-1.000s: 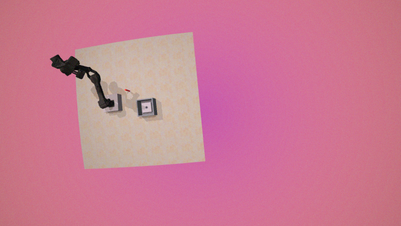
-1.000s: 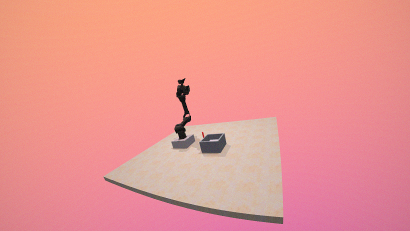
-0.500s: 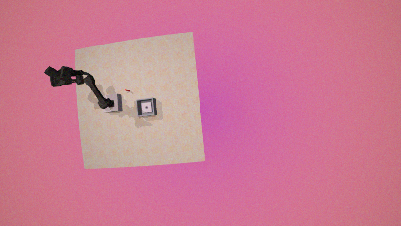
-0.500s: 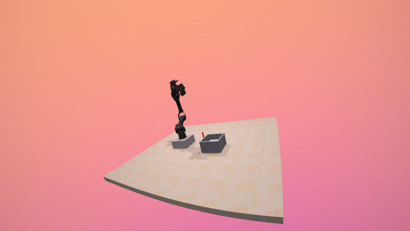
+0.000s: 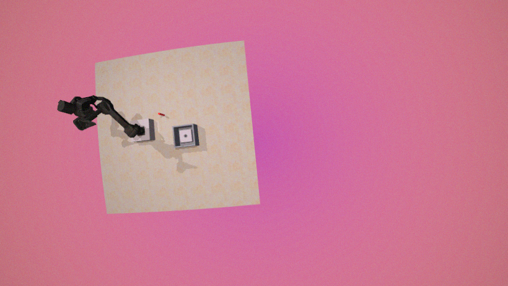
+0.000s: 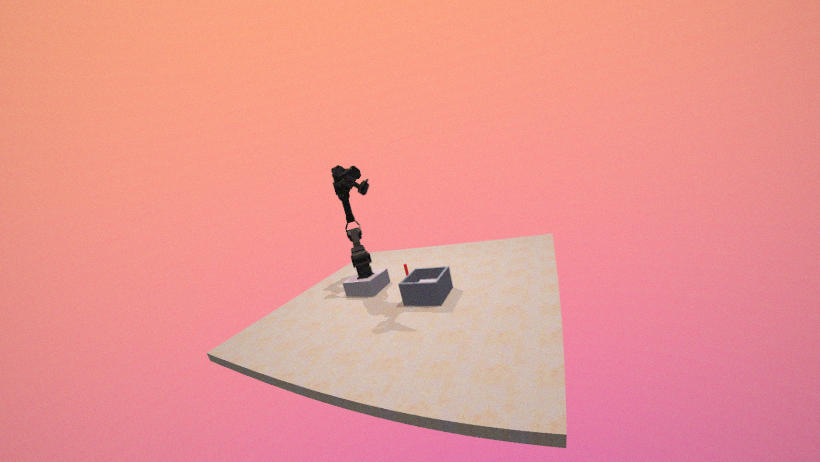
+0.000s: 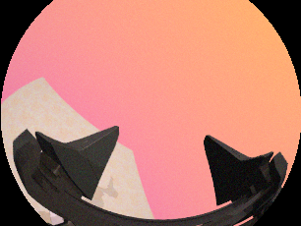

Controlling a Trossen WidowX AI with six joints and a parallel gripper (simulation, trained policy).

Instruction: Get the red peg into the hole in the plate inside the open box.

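Right now my gripper tip is 7 cm short of the red peg, 9 cm to the right of it and 51 cm above it. Also, from my gripper tip: grey box: 25 cm ahead, 10 cm to the right, 52 cm below.
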